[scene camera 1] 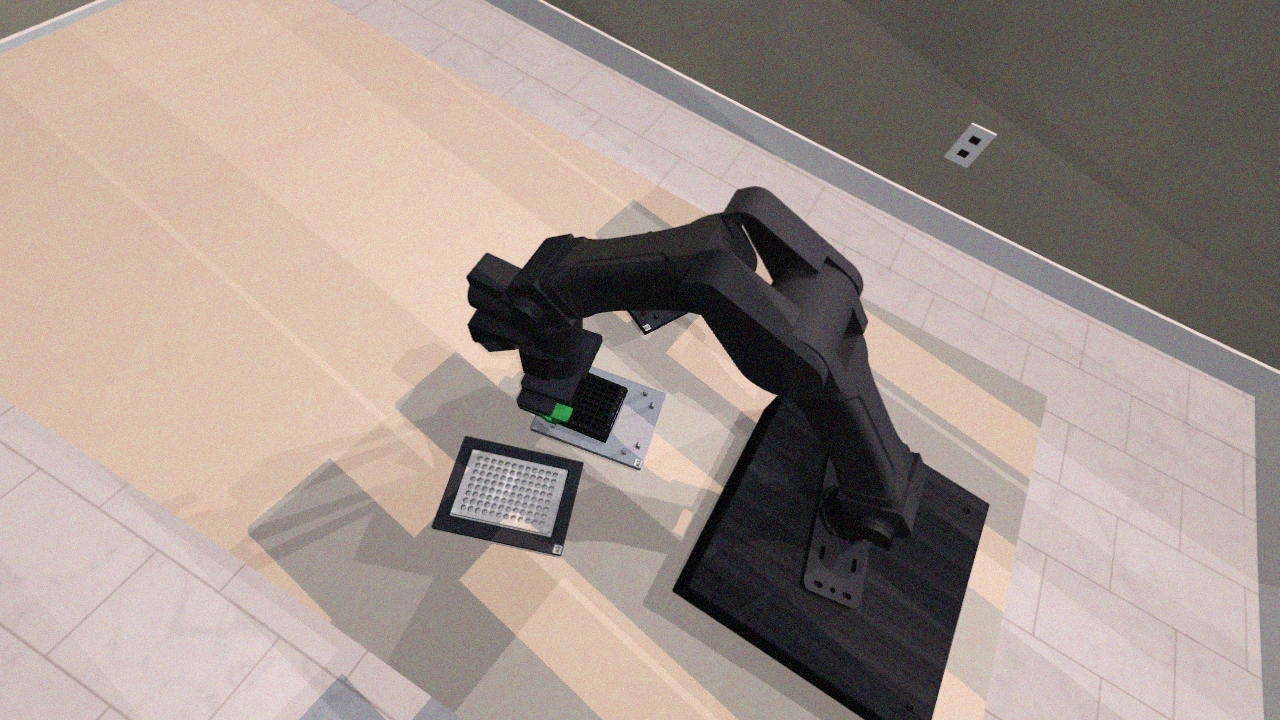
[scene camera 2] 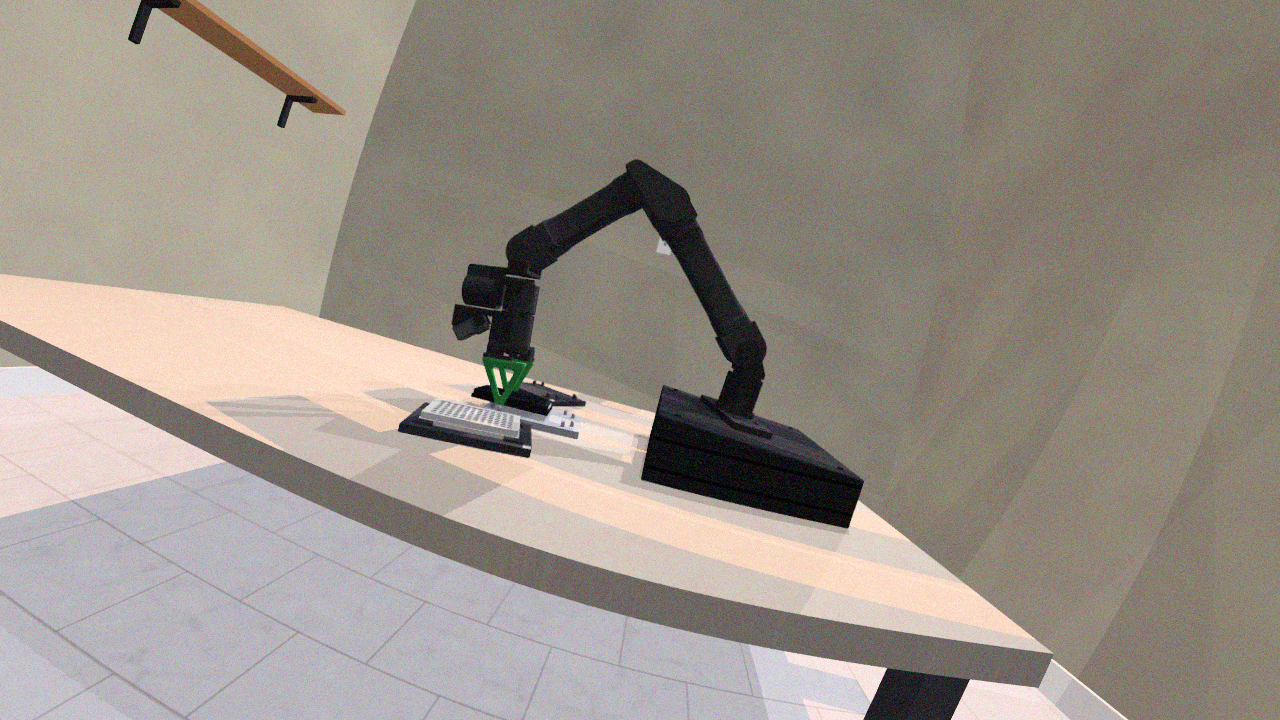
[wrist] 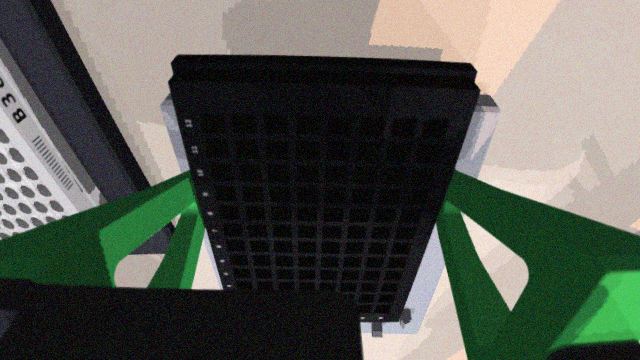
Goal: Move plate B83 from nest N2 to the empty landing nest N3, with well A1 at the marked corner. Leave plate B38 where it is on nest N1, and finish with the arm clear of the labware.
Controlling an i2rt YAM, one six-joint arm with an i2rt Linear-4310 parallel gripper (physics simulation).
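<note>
My gripper point(scene camera 1: 581, 398) point(scene camera 2: 501, 398) point(wrist: 320, 180) points down, its green fingers shut on the long sides of the black plate B83 point(scene camera 1: 601, 407) point(scene camera 2: 537, 405) point(wrist: 325, 175). The plate looks level and is over the silver-grey nest point(scene camera 1: 648, 420) point(scene camera 2: 563, 432) point(wrist: 425, 300), whose pins show past the plate's end. The frames do not settle whether it touches. Column numbers run along its left side in the wrist view; A1 is hidden. White plate B38 point(scene camera 1: 508, 490) point(scene camera 2: 469, 416) point(wrist: 30, 130) sits on its dark nest point(scene camera 1: 537, 543) point(scene camera 2: 483, 444) point(wrist: 65, 100), close beside.
Another dark nest point(scene camera 1: 657, 322) point(scene camera 2: 568, 400) lies behind the grey one, partly hidden by the arm in scene camera 1. Its number is unreadable. The arm stands on a black base block point(scene camera 1: 760, 582) point(scene camera 2: 742, 479) to the right. A wall shelf point(scene camera 2: 250, 53) is at upper left in scene camera 2.
</note>
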